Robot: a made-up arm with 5 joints.
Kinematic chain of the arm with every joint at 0, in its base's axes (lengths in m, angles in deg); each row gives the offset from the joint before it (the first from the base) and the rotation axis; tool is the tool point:
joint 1: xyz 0 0 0.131 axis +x
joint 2: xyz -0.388 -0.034 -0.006 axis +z
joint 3: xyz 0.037 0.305 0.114 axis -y
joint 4: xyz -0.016 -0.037 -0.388 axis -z
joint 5: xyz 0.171 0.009 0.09 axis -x
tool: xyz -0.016 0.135 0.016
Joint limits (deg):
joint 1: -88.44..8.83
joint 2: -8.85..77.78
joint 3: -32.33..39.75
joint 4: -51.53..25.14
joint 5: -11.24..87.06
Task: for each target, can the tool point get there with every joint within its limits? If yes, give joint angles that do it. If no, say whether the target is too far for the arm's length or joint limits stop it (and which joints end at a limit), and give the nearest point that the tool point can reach.
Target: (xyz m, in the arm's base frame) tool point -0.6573 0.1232 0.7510
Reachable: no: joint limits stop it (at a limit: joint 1, joint 2, joint 3, joint 4, joint 5) | nearest point -0.6357 0.3603 0.2155 | short by 0.586 m
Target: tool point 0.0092 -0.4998 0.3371
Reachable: no: joint limits stop it (at a limit: joint 1, joint 2, joint 4, joint 5) | nearest point -0.0749 -0.2701 -0.0275 | short by 0.439 m
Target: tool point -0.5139 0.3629 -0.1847
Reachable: yes | joints -27.13 53.24 28.87 2.58 22.66
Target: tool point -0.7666 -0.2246 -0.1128
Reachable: yes | joints -80.90 59.74 -15.27 -22.84 34.31
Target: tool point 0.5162 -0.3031 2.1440
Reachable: no: too far | nearest point -0.0003 0.2298 0.1953 | short by 2.085 m
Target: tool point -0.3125 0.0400 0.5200
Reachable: no: joint limits stop it (at a limit: joint 1, joint 3, joint 4, joint 5) | nearest point -0.1548 0.3687 0.2169 | short by 0.474 m
